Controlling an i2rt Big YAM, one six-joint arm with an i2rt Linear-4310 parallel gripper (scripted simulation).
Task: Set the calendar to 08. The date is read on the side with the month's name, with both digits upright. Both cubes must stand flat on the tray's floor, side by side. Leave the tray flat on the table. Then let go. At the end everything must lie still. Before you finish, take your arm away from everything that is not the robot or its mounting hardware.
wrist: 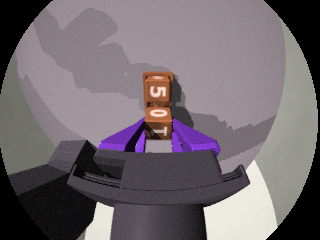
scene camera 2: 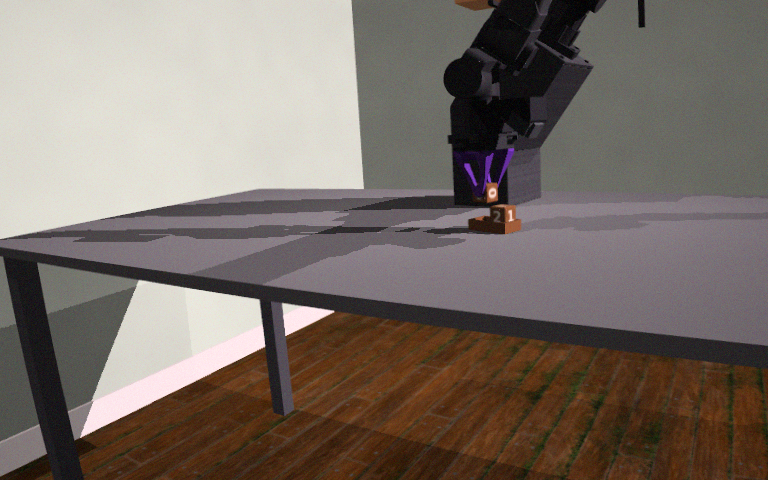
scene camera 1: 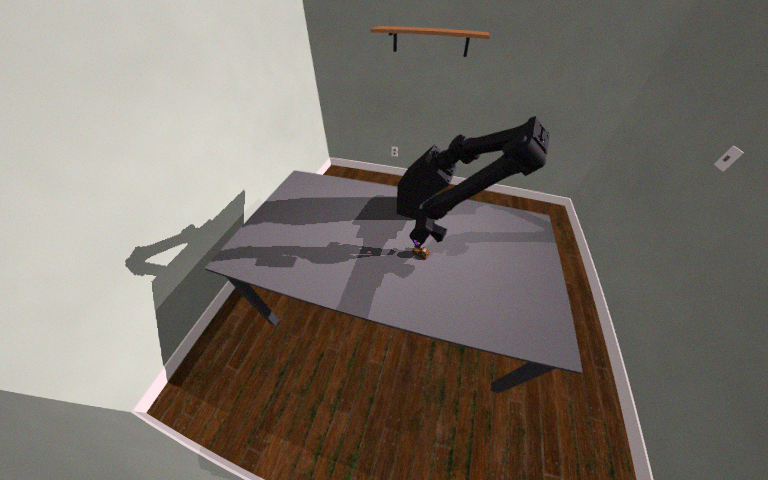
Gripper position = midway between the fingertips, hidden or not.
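Gripper, mine (scene camera 2: 485, 195), in view. Wrist view: my gripper (wrist: 158, 121), plus brown digit cube (wrist: 158, 121).
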